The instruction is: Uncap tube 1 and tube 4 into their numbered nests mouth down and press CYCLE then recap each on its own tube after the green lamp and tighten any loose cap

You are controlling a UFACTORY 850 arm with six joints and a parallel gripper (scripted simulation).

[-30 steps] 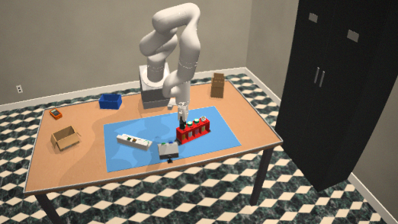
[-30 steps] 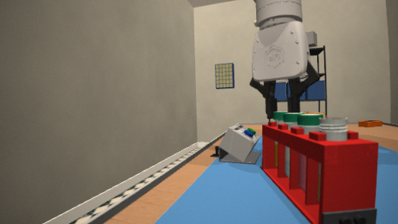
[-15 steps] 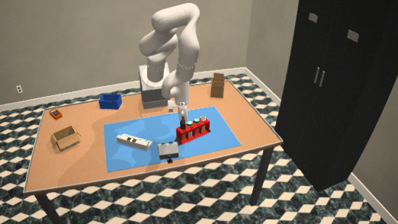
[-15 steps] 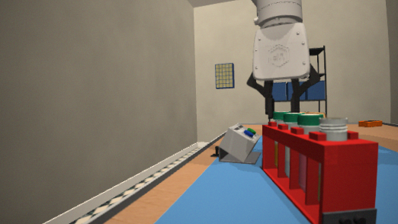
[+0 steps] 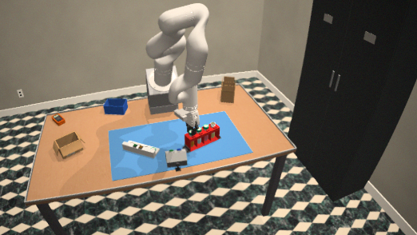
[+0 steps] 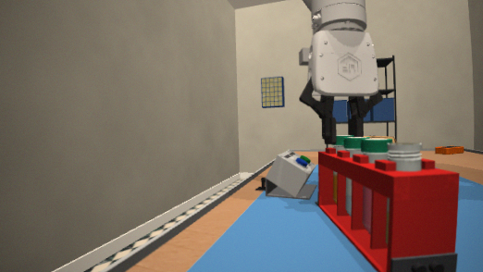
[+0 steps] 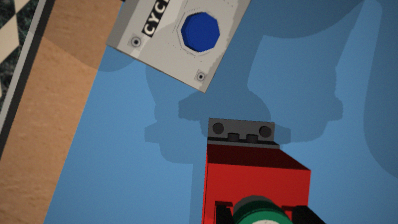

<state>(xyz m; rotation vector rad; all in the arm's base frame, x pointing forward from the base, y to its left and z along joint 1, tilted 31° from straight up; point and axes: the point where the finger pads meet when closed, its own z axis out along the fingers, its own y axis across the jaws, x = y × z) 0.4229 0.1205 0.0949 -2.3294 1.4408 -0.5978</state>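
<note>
Right now the tube cap is 10 mm below my hand. The rest, counted from my hand: green ready key (130 mm to the right, 80 mm ahead, 60 mm below); key housing (110 mm to the right, 100 mm ahead, 80 mm below); blue cycle key (90 mm to the right, 80 mm ahead, 60 mm below).
</note>
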